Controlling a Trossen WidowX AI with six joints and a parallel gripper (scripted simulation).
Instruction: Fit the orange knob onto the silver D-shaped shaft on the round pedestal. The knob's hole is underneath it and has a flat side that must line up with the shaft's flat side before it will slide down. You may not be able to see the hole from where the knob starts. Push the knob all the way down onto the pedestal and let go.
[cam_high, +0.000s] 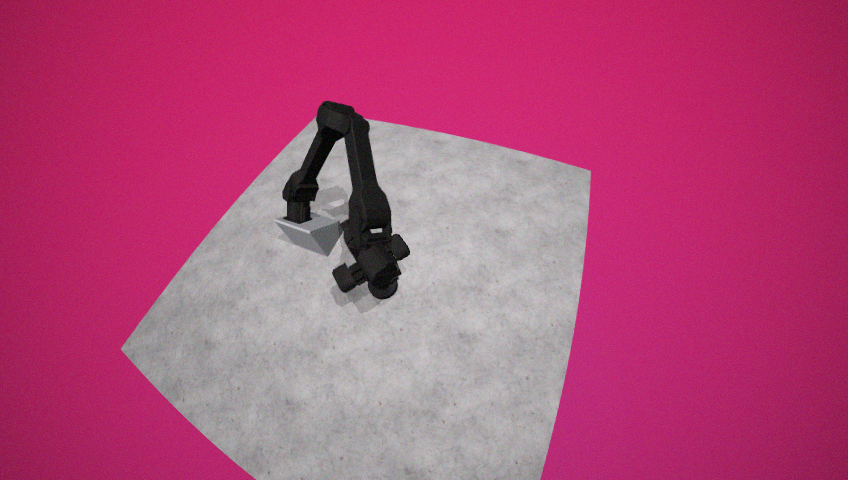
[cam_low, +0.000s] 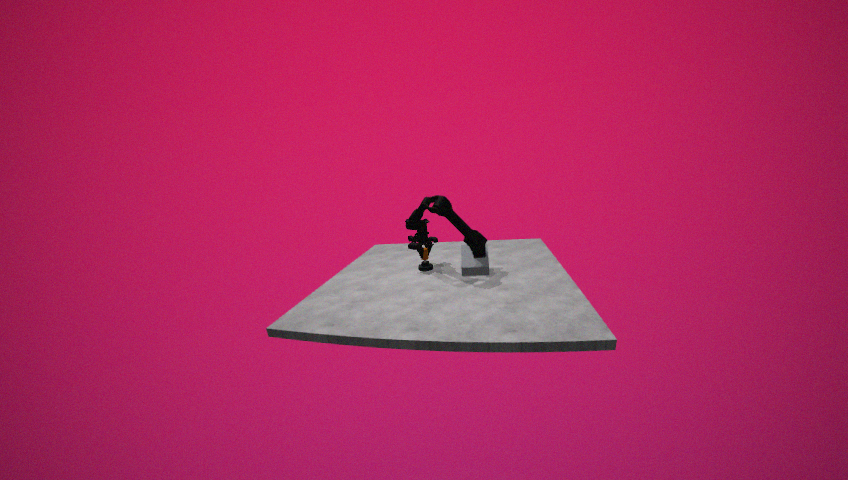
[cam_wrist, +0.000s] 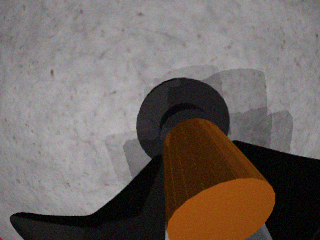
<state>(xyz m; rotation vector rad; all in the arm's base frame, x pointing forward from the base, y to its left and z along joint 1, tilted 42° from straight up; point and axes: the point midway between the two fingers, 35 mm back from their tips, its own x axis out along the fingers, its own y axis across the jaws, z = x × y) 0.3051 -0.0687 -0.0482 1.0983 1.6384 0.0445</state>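
The orange knob is 3 cm above my gripper tip. From my gripper tip the other things lie so: round dark pedestal: 4 cm below.
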